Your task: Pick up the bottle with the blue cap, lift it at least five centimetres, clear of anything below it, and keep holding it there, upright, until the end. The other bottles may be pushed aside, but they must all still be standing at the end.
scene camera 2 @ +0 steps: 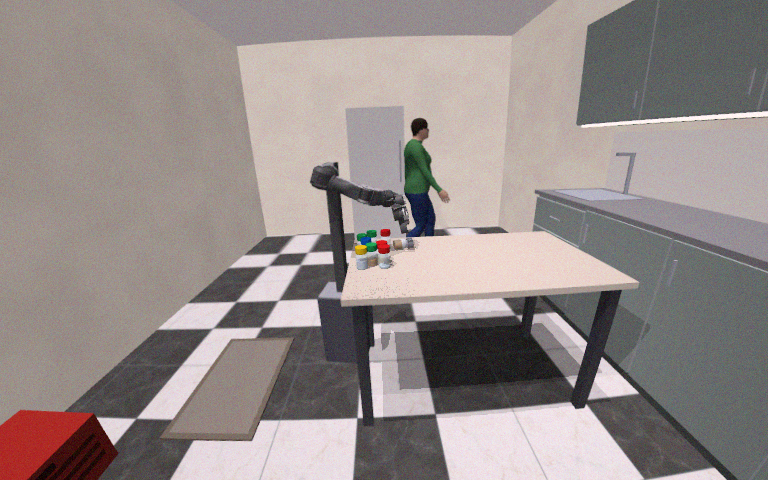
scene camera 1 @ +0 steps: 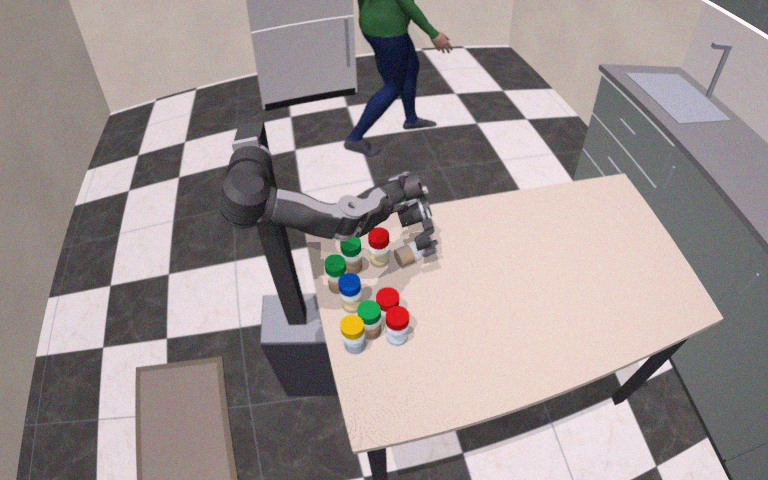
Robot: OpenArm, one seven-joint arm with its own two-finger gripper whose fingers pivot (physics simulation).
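The bottle with the blue cap (scene camera 1: 349,284) (scene camera 2: 365,241) stands upright among other bottles near the table's left edge. A bottle with brown contents (scene camera 1: 404,255) (scene camera 2: 398,244) lies on its side to the right of the group. My gripper (scene camera 1: 428,245) (scene camera 2: 404,229) points down over the right end of the lying bottle, away from the blue cap. It is open; its fingertips overlap that end in scene camera 1, and whether they touch it is unclear.
Two green-capped bottles (scene camera 1: 350,247) (scene camera 1: 335,266) and a red-capped one (scene camera 1: 378,238) stand behind the blue cap. In front stand a yellow-capped bottle (scene camera 1: 352,327), a green-capped one (scene camera 1: 369,313) and two red-capped ones (scene camera 1: 387,298) (scene camera 1: 397,318). A person (scene camera 2: 417,169) is beyond the table (scene camera 1: 538,271).
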